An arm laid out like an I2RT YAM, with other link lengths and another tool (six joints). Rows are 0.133 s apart.
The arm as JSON. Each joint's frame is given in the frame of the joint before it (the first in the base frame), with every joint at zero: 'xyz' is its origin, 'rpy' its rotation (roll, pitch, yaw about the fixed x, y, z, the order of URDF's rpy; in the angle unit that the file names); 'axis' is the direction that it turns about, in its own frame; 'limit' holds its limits. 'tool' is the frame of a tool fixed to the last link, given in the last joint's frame.
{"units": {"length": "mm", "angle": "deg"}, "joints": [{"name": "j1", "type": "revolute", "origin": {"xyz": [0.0, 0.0, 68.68], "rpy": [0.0, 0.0, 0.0]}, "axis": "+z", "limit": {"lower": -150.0, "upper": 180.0}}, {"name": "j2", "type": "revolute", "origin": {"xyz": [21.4, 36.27, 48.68], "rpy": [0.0, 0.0, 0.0]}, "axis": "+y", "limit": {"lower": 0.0, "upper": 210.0}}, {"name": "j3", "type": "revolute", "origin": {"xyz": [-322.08, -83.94, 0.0], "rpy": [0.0, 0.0, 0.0]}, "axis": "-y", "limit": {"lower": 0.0, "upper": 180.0}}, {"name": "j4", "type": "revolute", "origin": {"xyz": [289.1, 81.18, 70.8], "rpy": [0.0, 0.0, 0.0]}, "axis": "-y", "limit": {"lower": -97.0, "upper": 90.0}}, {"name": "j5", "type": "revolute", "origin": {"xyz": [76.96, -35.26, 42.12], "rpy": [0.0, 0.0, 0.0]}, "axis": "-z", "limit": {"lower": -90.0, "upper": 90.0}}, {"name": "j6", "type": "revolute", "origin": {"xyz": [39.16, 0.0, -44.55], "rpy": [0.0, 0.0, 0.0]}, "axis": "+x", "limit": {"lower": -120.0, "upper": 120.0}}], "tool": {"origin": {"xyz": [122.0, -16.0, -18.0], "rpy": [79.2, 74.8, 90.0]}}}
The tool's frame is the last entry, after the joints.
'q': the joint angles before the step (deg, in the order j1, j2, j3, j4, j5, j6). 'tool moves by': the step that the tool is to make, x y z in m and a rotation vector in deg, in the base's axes. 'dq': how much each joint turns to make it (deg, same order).
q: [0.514, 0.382, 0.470, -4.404, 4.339, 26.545]
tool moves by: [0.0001, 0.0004, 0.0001, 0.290, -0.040, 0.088]
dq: [-0.019, 0.041, 0.004, 0.058, -0.129, 0.282]
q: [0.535, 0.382, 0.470, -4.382, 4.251, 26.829]
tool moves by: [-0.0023, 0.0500, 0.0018, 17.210, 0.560, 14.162]
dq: [0.112, 0.038, 0.002, 0.626, -15.320, 16.173]
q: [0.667, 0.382, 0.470, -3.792, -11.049, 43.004]
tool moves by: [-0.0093, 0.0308, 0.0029, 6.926, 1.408, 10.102]
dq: [0.030, 0.048, -0.001, 0.575, -10.482, 6.581]
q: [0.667, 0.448, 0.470, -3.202, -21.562, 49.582]
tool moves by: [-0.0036, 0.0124, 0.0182, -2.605, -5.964, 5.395]
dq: [-0.032, 0.014, 0.005, 4.708, -5.387, -3.015]
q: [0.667, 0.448, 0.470, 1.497, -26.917, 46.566]
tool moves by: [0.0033, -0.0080, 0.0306, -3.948, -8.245, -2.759]
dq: [-0.116, 0.056, 1.268, 4.953, 2.311, -4.698]
